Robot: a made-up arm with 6 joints.
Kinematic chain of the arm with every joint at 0, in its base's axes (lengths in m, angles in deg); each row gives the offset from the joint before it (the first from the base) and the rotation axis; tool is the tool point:
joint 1: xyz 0 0 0.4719 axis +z
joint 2: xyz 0 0 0 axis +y
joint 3: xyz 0 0 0.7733 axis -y
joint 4: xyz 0 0 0 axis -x
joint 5: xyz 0.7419 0 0 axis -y
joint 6: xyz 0 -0.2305 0 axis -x
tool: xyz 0 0 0
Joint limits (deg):
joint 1: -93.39..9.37
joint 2: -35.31..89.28
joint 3: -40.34..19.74
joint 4: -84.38..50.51
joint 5: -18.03..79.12
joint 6: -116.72..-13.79
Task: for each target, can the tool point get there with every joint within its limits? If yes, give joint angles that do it. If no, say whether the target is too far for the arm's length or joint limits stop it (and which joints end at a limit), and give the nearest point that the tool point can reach.
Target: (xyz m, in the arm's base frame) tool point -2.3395 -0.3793 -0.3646
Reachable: no: too far | nearest point -0.2631 -0.5436 -0.2284 | short by 2.087 m
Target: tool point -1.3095 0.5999 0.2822
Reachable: no: joint limits stop it (at a limit: joint 1, joint 2, joint 3) | nearest point -0.2051 -0.1918 -0.0099 | short by 1.390 m
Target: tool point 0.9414 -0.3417 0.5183
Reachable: yes | joints -9.35 38.28 0.89 -36.95 27.85 -52.45
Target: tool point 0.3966 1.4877 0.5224
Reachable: no: joint limits stop it (at a limit: joint 1, joint 4) | nearest point 0.6287 0.0809 0.5224 | short by 1.426 m
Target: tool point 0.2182 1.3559 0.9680
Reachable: no: joint limits stop it (at a limit: joint 1, joint 4) | nearest point 0.4339 0.0487 0.9680 | short by 1.325 m
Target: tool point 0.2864 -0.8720 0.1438
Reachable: yes | joints -64.09 59.01 2.47 -57.63 54.70 -83.34
